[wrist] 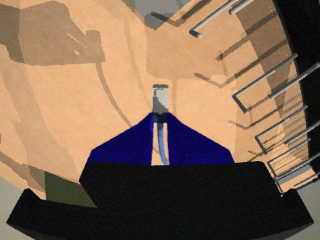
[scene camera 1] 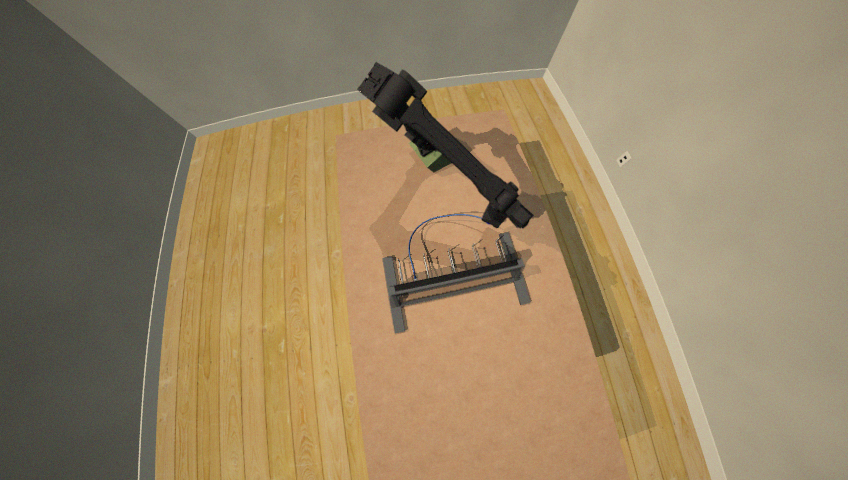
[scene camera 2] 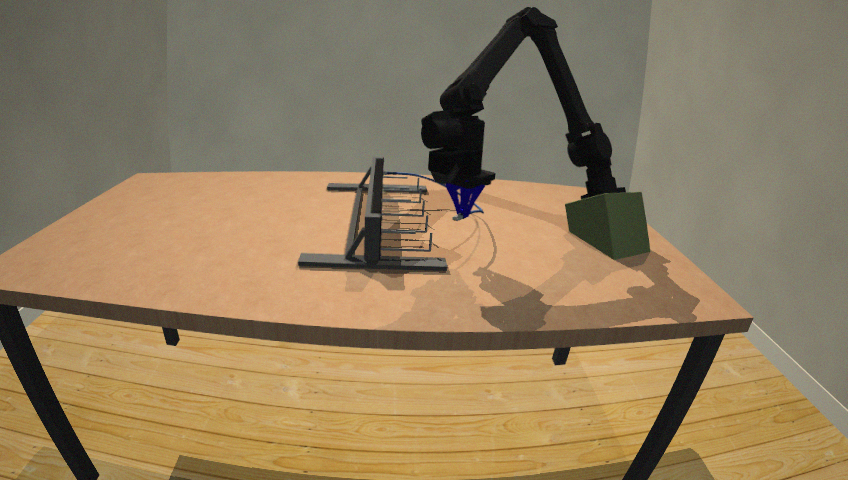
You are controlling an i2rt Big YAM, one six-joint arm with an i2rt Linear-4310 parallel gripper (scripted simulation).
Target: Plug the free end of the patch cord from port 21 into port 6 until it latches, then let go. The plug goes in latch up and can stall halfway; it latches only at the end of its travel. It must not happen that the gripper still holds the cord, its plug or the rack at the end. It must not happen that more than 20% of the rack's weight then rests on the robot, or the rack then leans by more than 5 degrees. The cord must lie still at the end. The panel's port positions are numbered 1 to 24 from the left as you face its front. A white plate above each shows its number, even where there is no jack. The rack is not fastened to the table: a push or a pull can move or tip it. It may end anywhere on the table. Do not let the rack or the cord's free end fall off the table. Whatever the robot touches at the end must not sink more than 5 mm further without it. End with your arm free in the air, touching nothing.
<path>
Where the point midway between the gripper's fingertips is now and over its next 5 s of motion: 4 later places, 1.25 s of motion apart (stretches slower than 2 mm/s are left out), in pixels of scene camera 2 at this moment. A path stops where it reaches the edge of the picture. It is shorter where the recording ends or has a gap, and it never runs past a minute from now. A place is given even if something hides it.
My gripper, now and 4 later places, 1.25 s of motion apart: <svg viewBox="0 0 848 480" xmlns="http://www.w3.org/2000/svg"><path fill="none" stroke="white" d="M462 216L431 198L425 194L410 204L410 207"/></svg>
</path>
